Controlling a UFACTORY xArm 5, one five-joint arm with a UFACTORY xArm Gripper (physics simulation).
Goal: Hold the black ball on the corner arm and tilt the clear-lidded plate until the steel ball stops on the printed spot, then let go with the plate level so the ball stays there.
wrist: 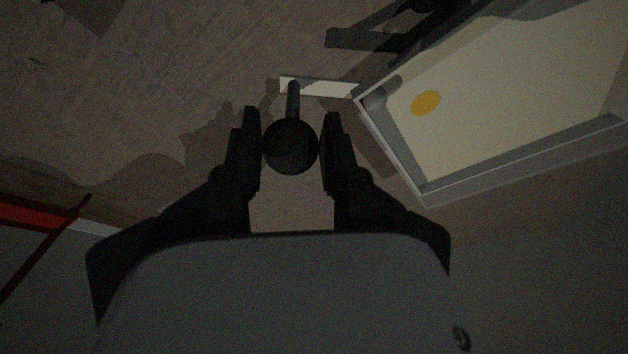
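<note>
The black ball (290, 146) stands on a short dark post at the end of the pale corner arm (332, 89). My gripper (292, 128) is shut on the black ball, with one finger at each side of it. The clear-lidded plate (525, 157) fills the upper right, partly cut off by the view's edge. The orange printed spot (425, 103) is on its cream floor. The steel ball (374, 101) looks dim and grey, in the plate's corner nearest the arm, left of the spot and apart from it. Whether it is moving cannot be told.
A dark frame-like stand (362, 39) is at the top, beside and partly behind the plate's edge. A red strip (30, 216) with dark bars lies at the left edge, beside a pale edge piece (94, 227). Shadows fall on the brown wooden table (165, 65).
</note>
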